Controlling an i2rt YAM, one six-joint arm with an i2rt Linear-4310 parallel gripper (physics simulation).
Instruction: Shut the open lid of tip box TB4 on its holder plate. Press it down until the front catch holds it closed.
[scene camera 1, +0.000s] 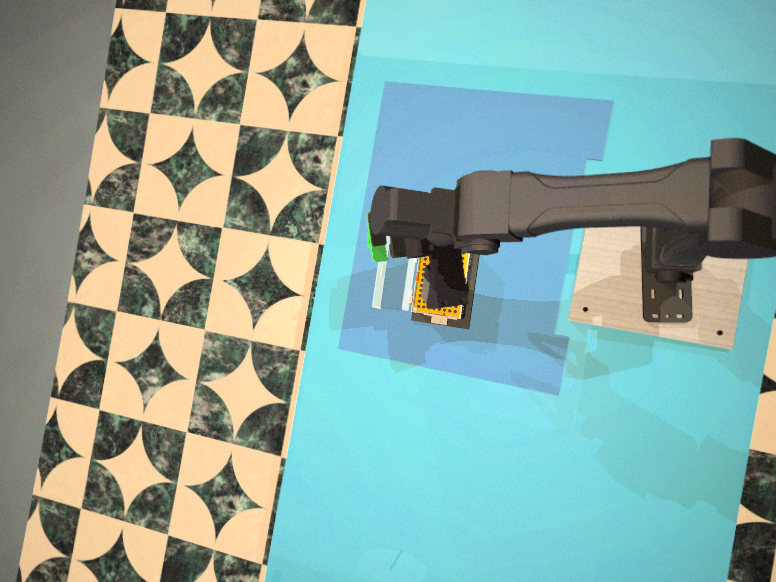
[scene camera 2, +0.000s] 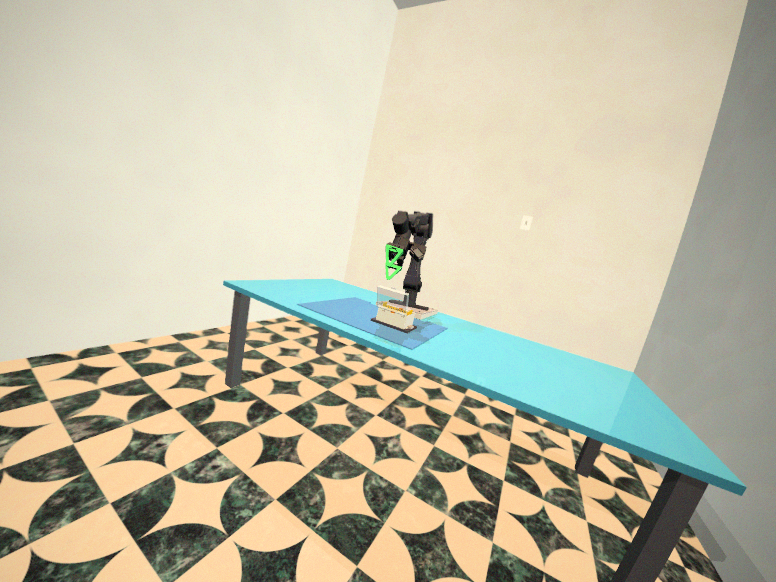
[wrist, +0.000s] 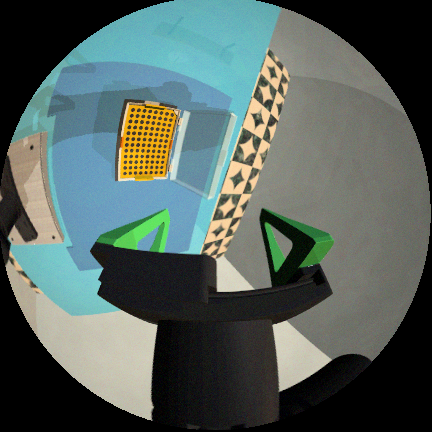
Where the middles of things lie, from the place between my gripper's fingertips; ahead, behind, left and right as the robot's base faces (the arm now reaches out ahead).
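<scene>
Reference, clear lid (scene camera 1: 394, 281): my hand is 90 mm above it, 30 mm short of it and 50 mm to the right of it.
</scene>
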